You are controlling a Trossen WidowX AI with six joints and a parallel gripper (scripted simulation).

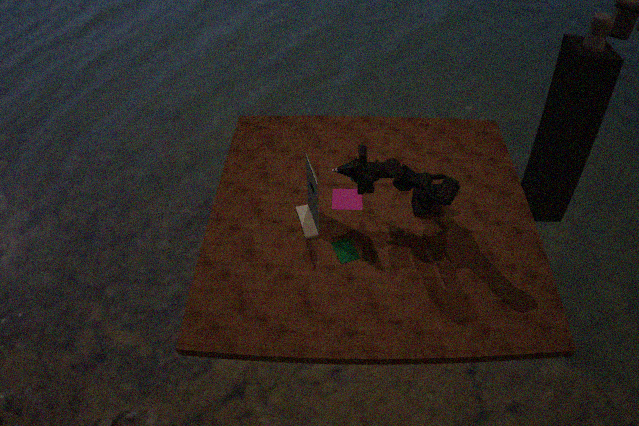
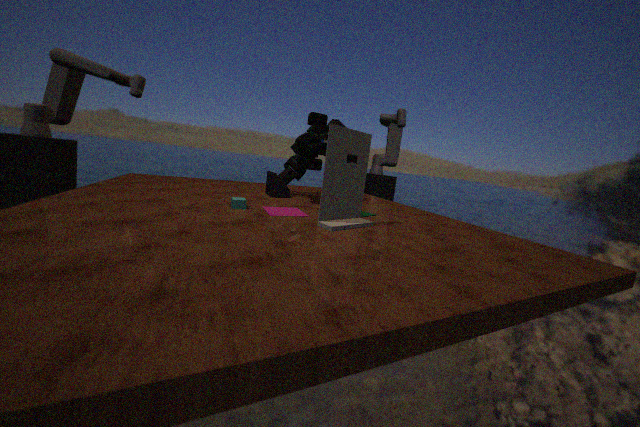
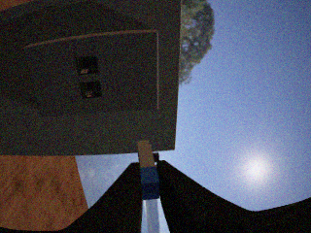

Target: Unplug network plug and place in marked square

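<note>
Now: gripper tip 230 mm above the magenta square, 90 mm to the left of it and 40 mm past it. Also, from my gripper tip: grey upright panel: 110 mm below, 100 mm ahead, 40 mm to the left; then network plug: right at my gripper tip; then green flat patch: 230 mm below, 180 mm to the left, 40 mm behind.
</note>
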